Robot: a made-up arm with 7 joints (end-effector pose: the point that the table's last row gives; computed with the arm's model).
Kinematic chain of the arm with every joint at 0, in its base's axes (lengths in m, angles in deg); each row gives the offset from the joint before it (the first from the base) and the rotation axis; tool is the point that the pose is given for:
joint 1: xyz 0 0.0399 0 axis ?
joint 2: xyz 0 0.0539 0 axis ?
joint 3: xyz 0 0 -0.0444 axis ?
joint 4: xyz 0 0 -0.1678 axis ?
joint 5: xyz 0 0 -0.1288 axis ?
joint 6: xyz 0 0 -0.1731 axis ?
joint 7: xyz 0 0 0 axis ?
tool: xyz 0 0 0
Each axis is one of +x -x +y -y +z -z.
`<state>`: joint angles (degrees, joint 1 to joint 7).
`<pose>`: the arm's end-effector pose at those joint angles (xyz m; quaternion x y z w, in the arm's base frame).
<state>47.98 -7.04 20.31 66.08 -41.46 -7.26 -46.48</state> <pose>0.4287 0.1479 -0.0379 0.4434 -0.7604 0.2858 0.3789</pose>
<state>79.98 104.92 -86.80 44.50 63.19 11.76 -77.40</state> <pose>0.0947 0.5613 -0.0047 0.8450 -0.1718 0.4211 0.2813</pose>
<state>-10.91 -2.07 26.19 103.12 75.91 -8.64 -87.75</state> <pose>0.2310 0.2183 -0.1955 0.0981 -0.1218 0.8747 0.4587</pose>
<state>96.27 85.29 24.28 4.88 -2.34 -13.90 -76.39</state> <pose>0.0289 0.6059 0.0267 -0.5117 0.2068 -0.8325 0.0482</pose>
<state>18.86 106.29 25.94 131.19 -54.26 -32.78 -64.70</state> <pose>0.1613 0.0788 0.1599 -0.3117 0.5438 0.4782 0.6152</pose>
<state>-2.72 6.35 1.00 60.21 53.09 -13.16 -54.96</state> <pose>0.2446 0.1384 -0.3715 0.2287 -0.3005 0.5945 0.7099</pose>
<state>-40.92 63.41 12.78 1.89 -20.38 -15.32 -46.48</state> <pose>-0.1420 0.5544 -0.1787 0.7239 0.0707 -0.3634 0.5821</pose>
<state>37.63 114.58 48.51 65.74 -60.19 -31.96 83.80</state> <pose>-0.0555 0.3138 0.3706 0.7049 0.0825 -0.2825 0.6453</pose>
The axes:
joint 1: -y
joint 2: +x
joint 3: +z
joint 4: -y
joint 5: +z
joint 6: +y
joint 7: -x

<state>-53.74 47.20 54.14 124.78 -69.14 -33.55 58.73</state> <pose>0.1829 0.2597 -0.0460 0.3483 0.0900 -0.8469 0.3917</pose>
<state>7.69 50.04 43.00 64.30 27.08 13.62 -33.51</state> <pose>0.2076 0.4760 -0.0508 0.4823 -0.5429 0.4563 0.5143</pose>
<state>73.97 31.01 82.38 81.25 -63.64 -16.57 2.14</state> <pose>0.0771 0.4803 0.0190 0.6646 -0.5549 0.4338 0.2494</pose>
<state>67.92 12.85 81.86 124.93 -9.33 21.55 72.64</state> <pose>-0.0018 0.3414 0.0385 0.2573 -0.9393 0.0742 0.2146</pose>
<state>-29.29 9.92 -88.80 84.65 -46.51 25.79 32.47</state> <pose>-0.1357 -0.1608 -0.2547 -0.3783 -0.1450 -0.8010 0.4407</pose>
